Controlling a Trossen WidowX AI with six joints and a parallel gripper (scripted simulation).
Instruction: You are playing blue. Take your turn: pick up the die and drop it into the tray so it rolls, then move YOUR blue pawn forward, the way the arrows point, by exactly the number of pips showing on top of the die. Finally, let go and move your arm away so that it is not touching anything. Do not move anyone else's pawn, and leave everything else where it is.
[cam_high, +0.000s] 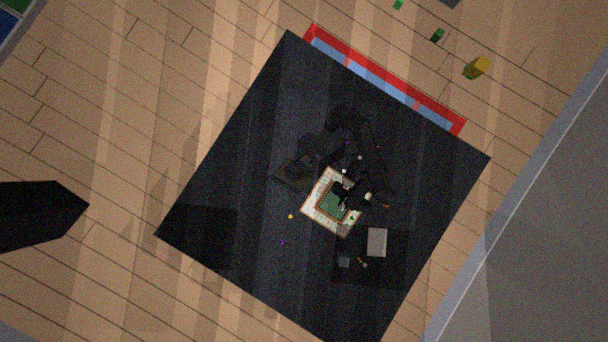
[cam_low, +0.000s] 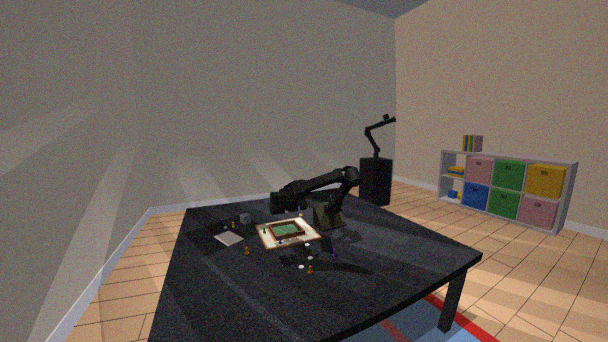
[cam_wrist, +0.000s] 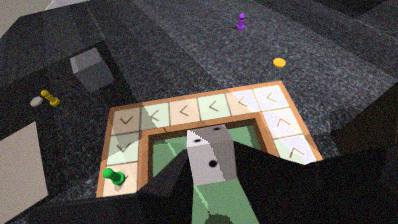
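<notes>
Now: the white die 10 mm below my gripper tip. From my gripper tip the other things lie so: green pawn (120 mm ahead, 100 mm below, 10 mm to the right); then blue pawn (120 mm to the left, 100 mm below, 60 mm ahead); then grey cube (210 mm to the right, 200 mm ahead, 100 mm below).
</notes>
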